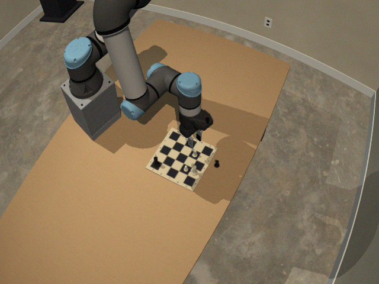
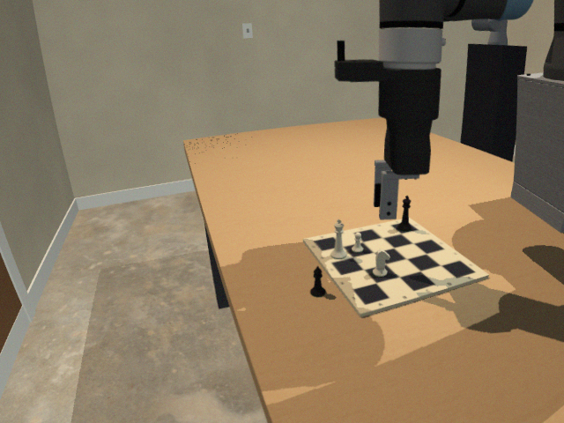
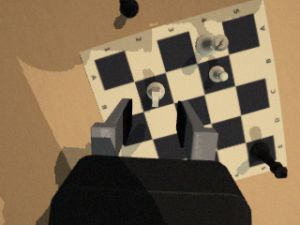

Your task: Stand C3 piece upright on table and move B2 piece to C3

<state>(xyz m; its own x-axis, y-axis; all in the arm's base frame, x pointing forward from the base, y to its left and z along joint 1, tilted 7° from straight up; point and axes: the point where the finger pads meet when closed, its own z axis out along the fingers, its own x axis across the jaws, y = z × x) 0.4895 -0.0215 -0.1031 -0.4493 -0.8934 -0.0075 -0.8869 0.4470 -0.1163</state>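
The white knight lies 10 cm below my hand. From my hand the other things lie so: chessboard: 4 cm behind, 3 cm to the right, 12 cm below; white pawn: 1 cm behind, 7 cm to the right, 10 cm below; white king: 2 cm ahead, 8 cm to the right, 9 cm below.
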